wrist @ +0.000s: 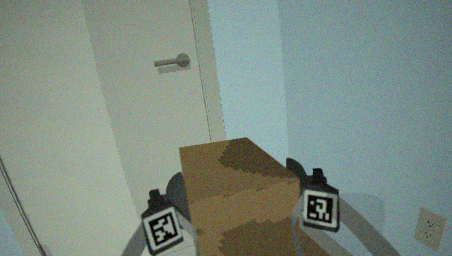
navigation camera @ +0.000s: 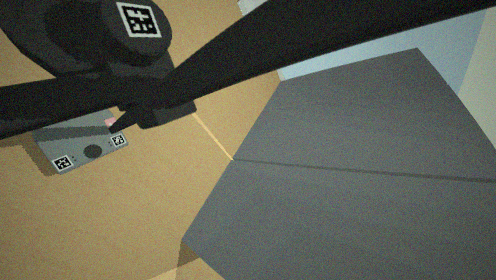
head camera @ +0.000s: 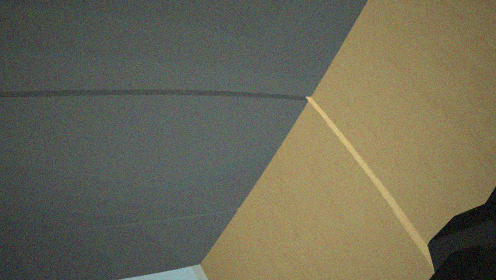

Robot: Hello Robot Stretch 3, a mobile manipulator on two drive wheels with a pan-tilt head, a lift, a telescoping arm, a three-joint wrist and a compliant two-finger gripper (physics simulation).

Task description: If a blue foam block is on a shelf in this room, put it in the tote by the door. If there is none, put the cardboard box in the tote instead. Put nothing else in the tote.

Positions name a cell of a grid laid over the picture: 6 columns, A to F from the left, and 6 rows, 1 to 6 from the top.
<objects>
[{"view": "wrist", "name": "my gripper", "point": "D5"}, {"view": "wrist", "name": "brown cardboard box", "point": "D5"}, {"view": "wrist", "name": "pale door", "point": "B3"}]
</objects>
